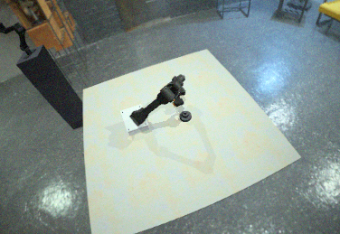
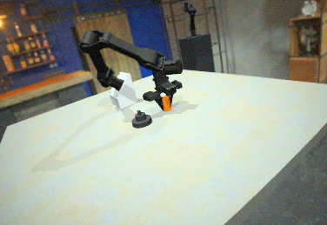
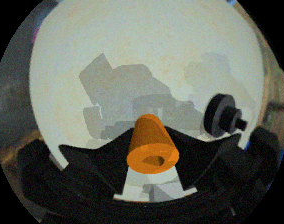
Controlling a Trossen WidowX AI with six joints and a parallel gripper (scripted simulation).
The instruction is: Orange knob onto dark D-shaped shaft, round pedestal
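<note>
Right now the dark round pedestal is 14 cm to the right of my gripper tip, 3 cm ahead of it and 2 cm above it. Round my gripper tip: orange knob 2 cm above.
</note>
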